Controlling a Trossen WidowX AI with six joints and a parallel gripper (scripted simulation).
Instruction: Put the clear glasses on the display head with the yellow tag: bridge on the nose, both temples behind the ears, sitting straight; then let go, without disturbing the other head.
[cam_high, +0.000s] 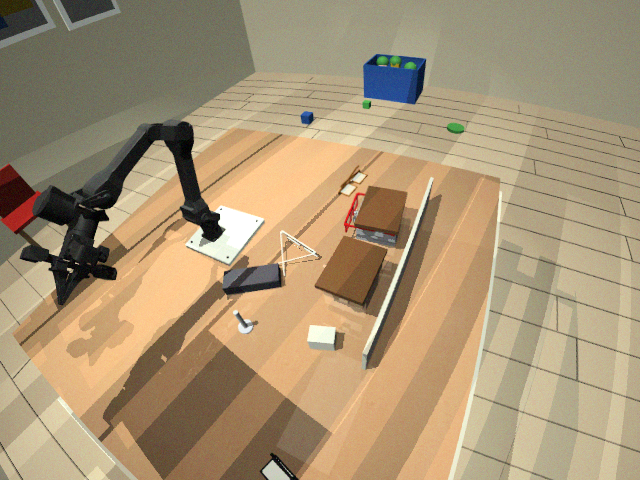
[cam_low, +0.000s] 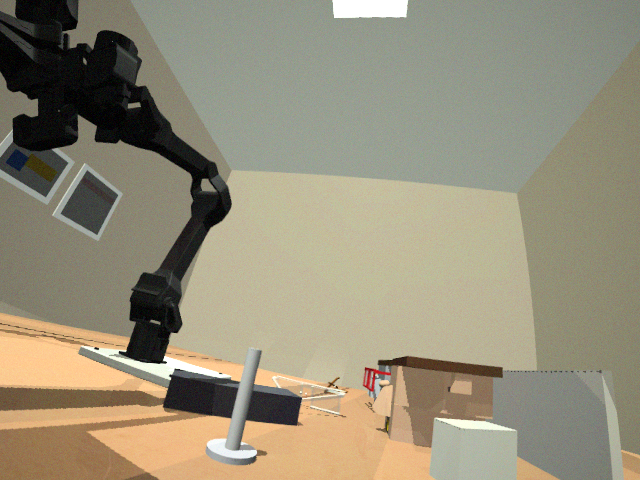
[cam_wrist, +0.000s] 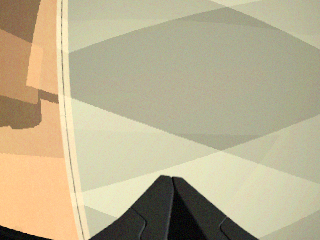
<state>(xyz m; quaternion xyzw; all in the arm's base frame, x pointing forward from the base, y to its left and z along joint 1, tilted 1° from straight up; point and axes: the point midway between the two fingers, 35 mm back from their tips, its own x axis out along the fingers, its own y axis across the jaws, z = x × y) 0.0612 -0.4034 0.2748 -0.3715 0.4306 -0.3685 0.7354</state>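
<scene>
Right now the dark case is 17 cm ahead of my gripper tip, 35 cm to the left of it and 25 cm below it. Round my gripper tip: white block 43 cm ahead, 29 cm to the left, 25 cm below; round white base 23 cm ahead, 23 cm to the left, 25 cm below; long white panel 53 cm ahead, 57 cm to the left, 22 cm below.
</scene>
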